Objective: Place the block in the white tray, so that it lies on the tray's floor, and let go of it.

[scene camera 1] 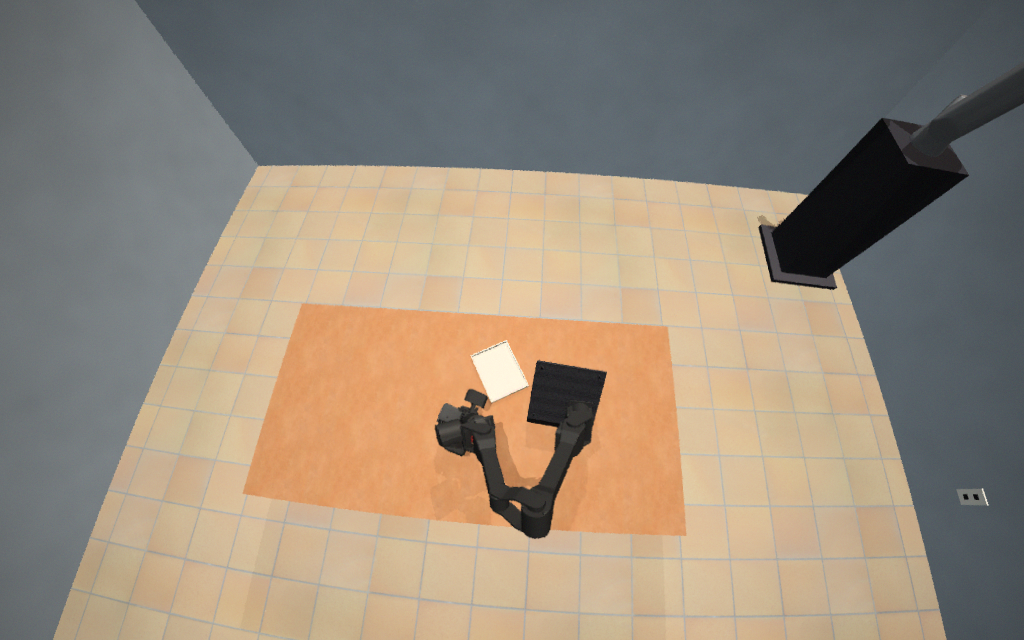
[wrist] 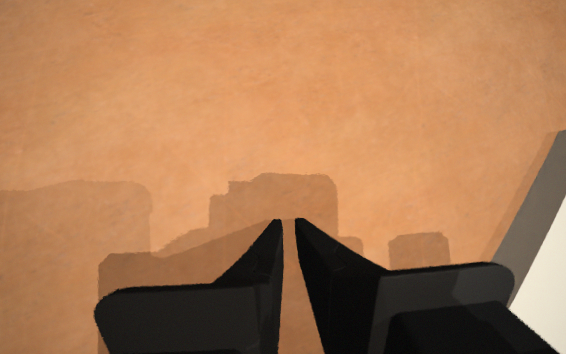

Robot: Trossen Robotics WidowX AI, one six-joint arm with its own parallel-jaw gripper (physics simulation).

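A small red patch of the block shows beside the gripper in the scene view, mostly covered by the arm. The block does not show in the wrist view, where the fingers could cover it. My gripper points down over the orange mat, to the near-left of the tray. Its fingers are nearly together, and bare mat shows through the narrow gap between them. The white tray lies on the mat just beyond the gripper; one grey wall and part of its pale floor show at the right edge of the wrist view.
A black base plate stands right of the tray and bears the arm, which bends toward the near edge of the orange mat. A tall black pillar stands far off at the right, by the wall.
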